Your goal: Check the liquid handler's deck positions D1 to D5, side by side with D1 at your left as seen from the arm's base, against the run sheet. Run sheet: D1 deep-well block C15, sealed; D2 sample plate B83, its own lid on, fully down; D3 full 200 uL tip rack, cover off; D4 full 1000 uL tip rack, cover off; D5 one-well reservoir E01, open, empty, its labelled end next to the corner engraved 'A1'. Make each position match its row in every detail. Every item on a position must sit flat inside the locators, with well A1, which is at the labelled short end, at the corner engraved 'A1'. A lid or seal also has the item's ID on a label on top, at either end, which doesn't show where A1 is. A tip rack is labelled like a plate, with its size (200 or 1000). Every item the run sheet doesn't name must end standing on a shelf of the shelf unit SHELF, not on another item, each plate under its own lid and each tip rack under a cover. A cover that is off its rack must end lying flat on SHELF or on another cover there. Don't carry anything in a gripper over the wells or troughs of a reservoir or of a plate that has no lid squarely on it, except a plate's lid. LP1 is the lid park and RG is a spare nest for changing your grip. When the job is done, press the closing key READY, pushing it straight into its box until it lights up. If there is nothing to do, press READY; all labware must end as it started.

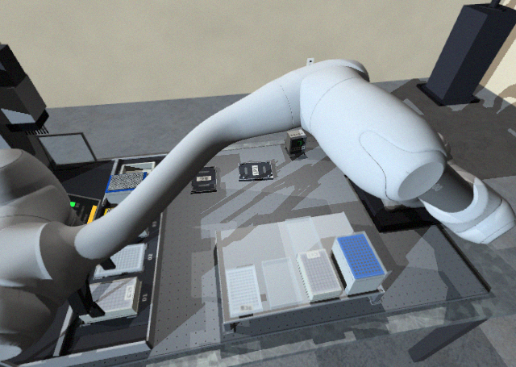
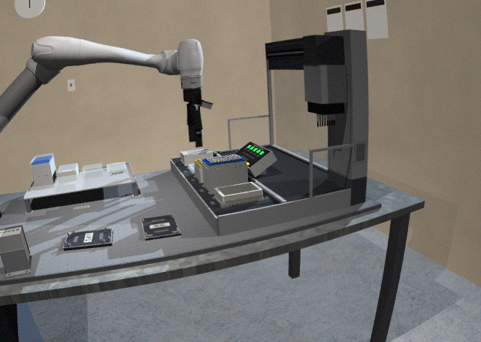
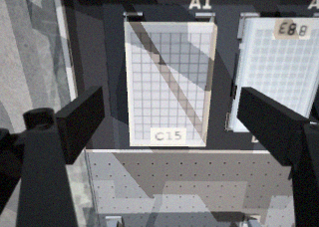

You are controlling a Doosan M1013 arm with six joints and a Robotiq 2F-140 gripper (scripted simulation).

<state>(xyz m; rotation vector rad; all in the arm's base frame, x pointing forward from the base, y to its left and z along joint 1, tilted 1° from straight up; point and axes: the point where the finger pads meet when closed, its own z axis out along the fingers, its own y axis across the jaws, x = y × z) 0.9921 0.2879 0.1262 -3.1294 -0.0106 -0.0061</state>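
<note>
Now: the deep-well block C15 70 mm below my hand. Also, from my hand: yellow rack (10 mm ahead, 240 mm to the right, 50 mm below); clear cover (460 mm behind, 20 mm to the left, 70 mm below); blue-rimmed tip rack (10 mm ahead, 370 mm to the right, 30 mm below).
</note>
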